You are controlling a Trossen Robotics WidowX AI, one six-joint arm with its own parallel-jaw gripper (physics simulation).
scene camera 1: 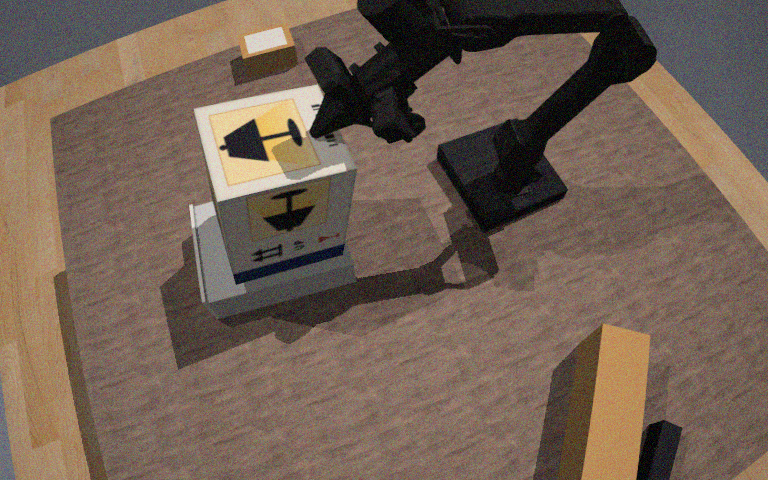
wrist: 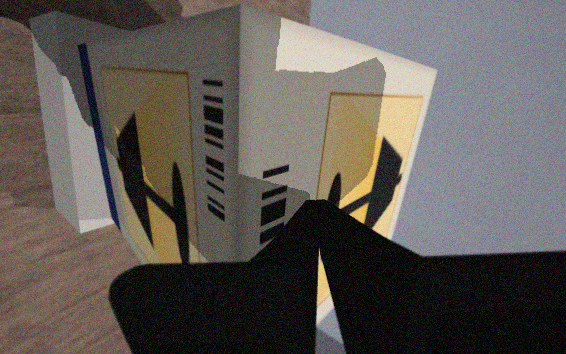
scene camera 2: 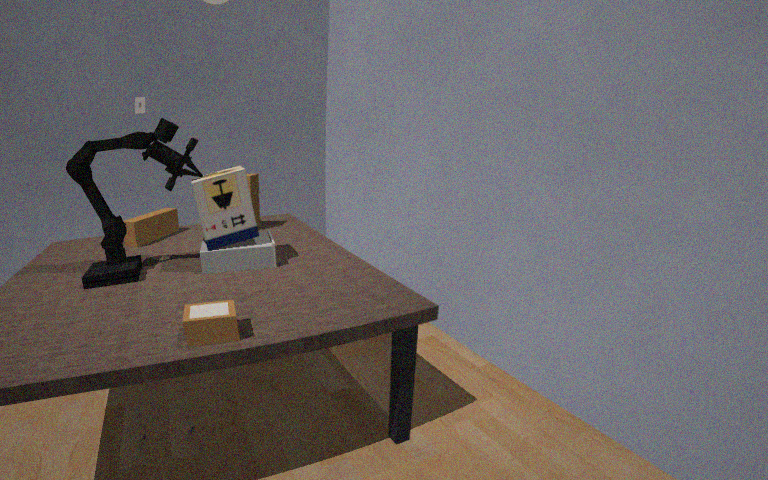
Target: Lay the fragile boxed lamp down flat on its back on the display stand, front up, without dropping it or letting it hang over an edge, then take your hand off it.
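Frame: origin at the arm's base, x left, y back, z up, level; centimetres.
Seen in the pictures: gripper, fingertip midpoint: [scene camera 1: 311, 135] [wrist: 315, 209] [scene camera 2: 202, 176]; arm's base, origin of the base link: [scene camera 1: 509, 182] [scene camera 2: 116, 262].
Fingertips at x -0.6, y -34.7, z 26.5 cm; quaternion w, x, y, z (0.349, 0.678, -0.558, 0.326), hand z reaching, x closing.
Pixels of each thing's middle, then the offset from my fingertips to it.
- small orange block with a white top, body centre: [scene camera 2: 211, 322] [scene camera 1: 267, 49] dx -52.0, dy -1.0, dz -27.2 cm
- long orange block, body centre: [scene camera 1: 601, 431] [scene camera 2: 152, 226] dx +47.3, dy +28.7, dz -24.7 cm
- dark block, body centre: [scene camera 1: 657, 458] dx +55.0, dy +36.9, dz -27.7 cm
The white boxed lamp [scene camera 1: 287, 217] [scene camera 2: 229, 212] [wrist: 260, 100], with lamp pictures and a blue band along its bottom, stands tilted on the light grey display stand [scene camera 1: 283, 297] [scene camera 2: 237, 259] [wrist: 60, 150]. In scene camera 2 its top leans left, towards the arm's base, and its bottom edge on the right is raised. My gripper [scene camera 1: 313, 133] [scene camera 2: 200, 174] [wrist: 315, 209] is shut and empty. Its fingertips are at the top of the box on the arm's side, by the barcode; whether they touch it is hard to tell. The box hides much of the stand's top.
A small orange block with a white top [scene camera 1: 266, 62] [scene camera 2: 210, 332] lies near a table edge. A long orange block [scene camera 1: 620, 396] [scene camera 2: 155, 227] stands beyond the arm's base [scene camera 1: 501, 175] [scene camera 2: 112, 272], with a dark block [scene camera 1: 659, 450] beside it. Another orange block [scene camera 2: 254, 198] shows behind the box.
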